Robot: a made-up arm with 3 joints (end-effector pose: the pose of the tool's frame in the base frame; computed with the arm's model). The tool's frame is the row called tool.
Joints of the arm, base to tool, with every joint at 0 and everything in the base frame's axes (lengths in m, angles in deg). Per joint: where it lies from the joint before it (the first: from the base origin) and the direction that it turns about. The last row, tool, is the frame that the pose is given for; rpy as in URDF.
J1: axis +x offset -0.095 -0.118 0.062
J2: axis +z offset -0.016 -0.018 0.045
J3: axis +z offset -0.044 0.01 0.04
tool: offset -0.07 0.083 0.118 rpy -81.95 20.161 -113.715
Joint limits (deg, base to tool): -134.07..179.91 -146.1..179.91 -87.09..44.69
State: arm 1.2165 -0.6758 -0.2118
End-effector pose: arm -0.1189 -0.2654 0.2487 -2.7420 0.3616 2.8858
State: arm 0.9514 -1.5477 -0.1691
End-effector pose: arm -0.0097 -0.2349 0.2478 -2.2127 -0.2073 2.5197
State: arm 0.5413 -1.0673 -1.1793
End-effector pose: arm -0.0149 -0.1985 0.2504 -1.6733 -0.1338 2.0245
Working (the frame after each row of the table, in the pose's form):
after J1: -0.0950 -0.1180 0.0620 0.5413 0.0000 0.0000
after J2: -0.1110 -0.1566 0.0913 0.2823 0.4682 -0.9995
after J3: -0.1235 -0.1401 0.1479 -0.3597 0.4137 -2.3229

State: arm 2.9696 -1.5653 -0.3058
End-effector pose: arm -0.0012 -0.2201 -0.1263 1.8562 -0.4610 -2.4848
Working (the frame after each row of the table, in the pose's form):
after J1: -0.0950 -0.1180 0.0620 2.9696 0.0000 0.0000
after J2: -0.1110 -0.1080 0.0146 3.1406 0.1720 1.5652
after J3: -0.1012 -0.1582 -0.0173 -3.0903 0.1642 1.8753

